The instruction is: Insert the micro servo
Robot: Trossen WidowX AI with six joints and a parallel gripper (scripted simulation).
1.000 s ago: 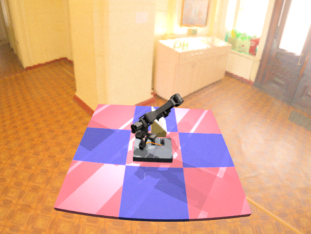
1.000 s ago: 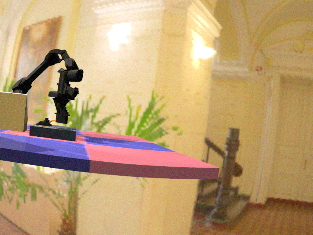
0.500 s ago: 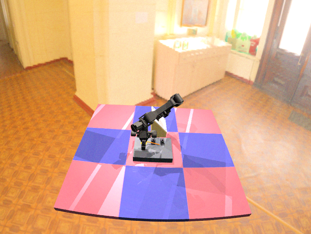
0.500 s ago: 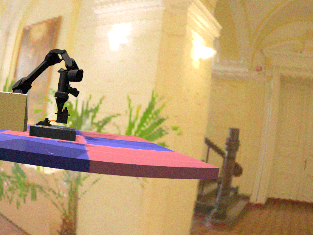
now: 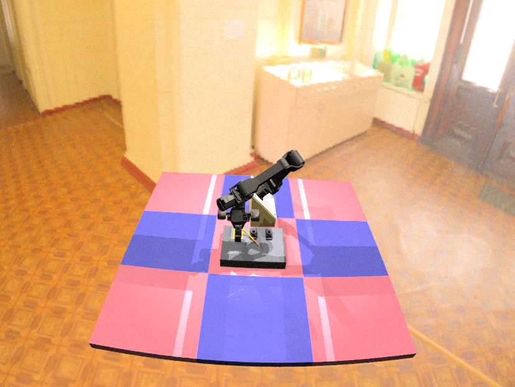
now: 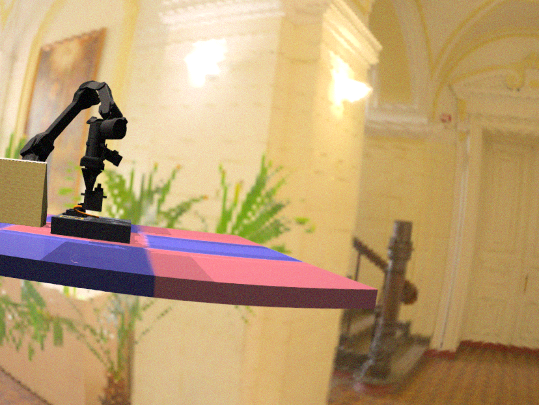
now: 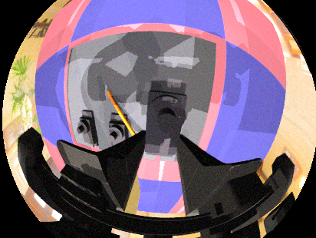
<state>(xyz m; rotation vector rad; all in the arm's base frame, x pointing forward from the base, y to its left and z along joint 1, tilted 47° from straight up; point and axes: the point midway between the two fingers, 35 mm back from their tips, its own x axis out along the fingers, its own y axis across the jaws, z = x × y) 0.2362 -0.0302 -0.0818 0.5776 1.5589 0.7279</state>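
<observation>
Now: the dark grey deck 50 mm ahead of my gripper tip, 80 mm to the left of it and 100 mm below it.
</observation>
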